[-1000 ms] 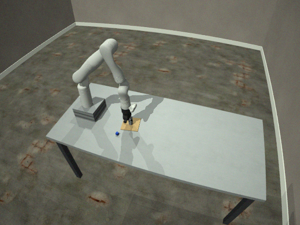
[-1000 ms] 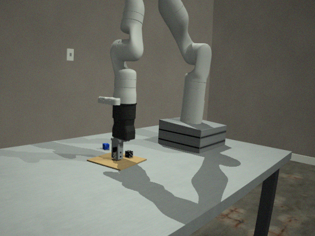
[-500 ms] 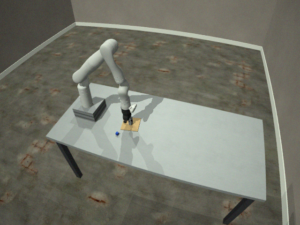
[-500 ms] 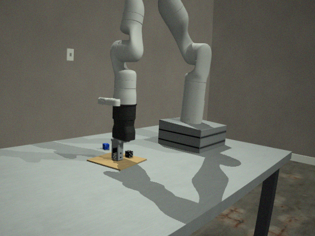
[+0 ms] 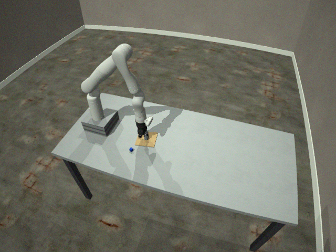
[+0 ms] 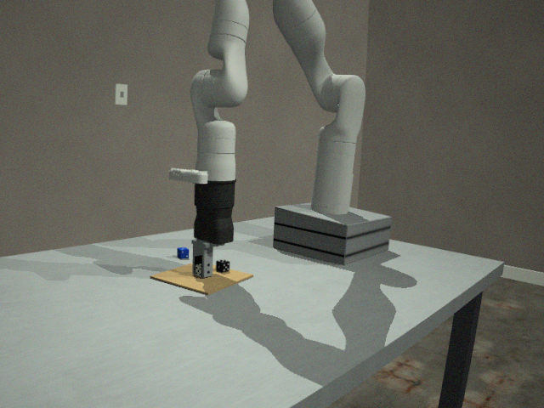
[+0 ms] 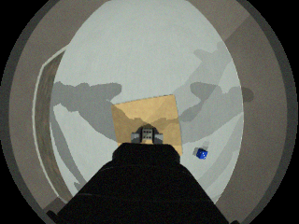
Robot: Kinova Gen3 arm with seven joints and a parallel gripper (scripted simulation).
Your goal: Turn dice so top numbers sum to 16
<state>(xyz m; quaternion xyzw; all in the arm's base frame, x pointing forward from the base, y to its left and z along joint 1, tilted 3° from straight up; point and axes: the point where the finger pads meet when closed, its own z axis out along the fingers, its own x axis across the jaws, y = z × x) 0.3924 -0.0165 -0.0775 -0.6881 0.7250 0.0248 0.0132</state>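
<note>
Right now the white die is 10 mm below my hand. The rest, counted from my hand: tan mat: 20 mm below; then blue die: 60 mm behind, 130 mm to the right, 10 mm below; then black die: 50 mm behind, 10 mm below.
</note>
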